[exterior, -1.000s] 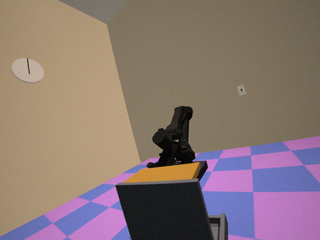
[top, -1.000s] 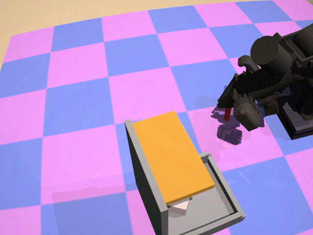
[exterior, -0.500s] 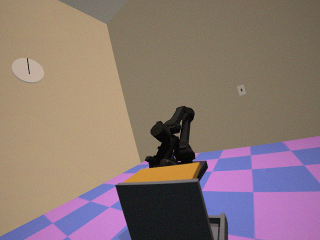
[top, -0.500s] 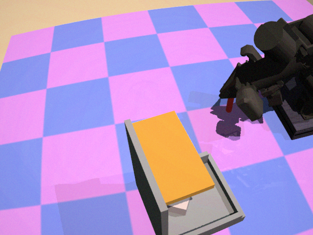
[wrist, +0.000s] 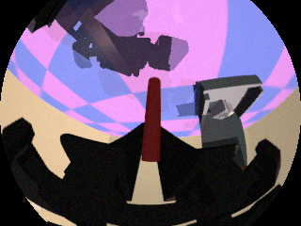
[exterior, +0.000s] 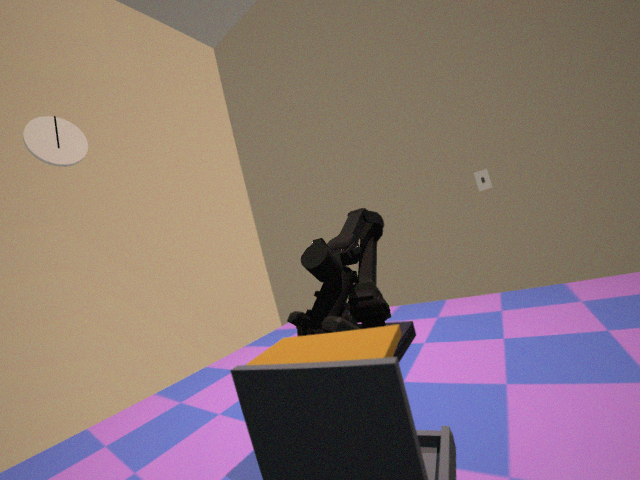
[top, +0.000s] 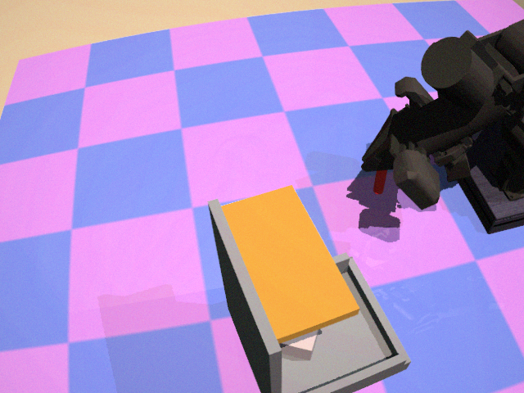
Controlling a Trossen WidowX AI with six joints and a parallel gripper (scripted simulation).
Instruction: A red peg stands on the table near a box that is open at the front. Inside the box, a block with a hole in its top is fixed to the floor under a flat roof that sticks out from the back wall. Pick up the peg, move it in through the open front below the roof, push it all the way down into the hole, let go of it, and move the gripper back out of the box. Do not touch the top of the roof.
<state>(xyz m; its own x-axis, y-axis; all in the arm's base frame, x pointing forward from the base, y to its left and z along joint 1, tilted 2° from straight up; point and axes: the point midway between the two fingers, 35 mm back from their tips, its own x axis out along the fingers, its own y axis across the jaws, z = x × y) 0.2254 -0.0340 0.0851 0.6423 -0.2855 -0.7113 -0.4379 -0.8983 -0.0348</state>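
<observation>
Now: gripper tip 20 cm short of the dark back wall, 18 cm to the right of it and 1 cm below it. The rest, counted from my gripper tip: red peg: 2 cm behind, 1 cm to the left; then orange roof: 16 cm ahead, 18 cm to the left, 10 cm above.
</observation>
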